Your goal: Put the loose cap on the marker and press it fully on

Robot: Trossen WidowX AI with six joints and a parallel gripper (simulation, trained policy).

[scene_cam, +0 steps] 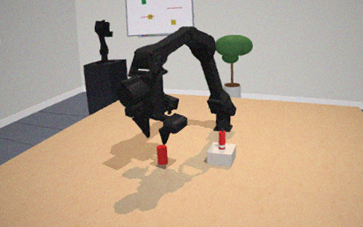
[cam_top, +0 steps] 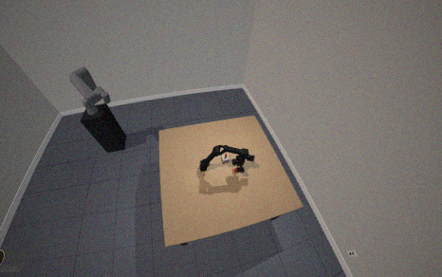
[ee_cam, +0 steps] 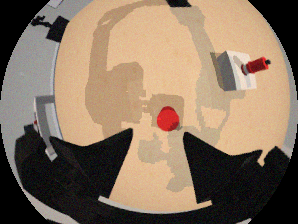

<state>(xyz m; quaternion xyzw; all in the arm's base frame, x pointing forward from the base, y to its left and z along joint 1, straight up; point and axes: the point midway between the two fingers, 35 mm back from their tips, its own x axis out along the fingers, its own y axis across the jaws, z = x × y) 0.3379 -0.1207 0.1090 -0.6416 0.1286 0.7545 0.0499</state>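
My gripper tip is 50 mm above the red cap, 10 mm to the right of it and 10 mm past it. The rest, counted from my gripper tip: red marker 180 mm to the left, 70 mm behind; then white holder block 180 mm to the left, 70 mm behind, 60 mm below.
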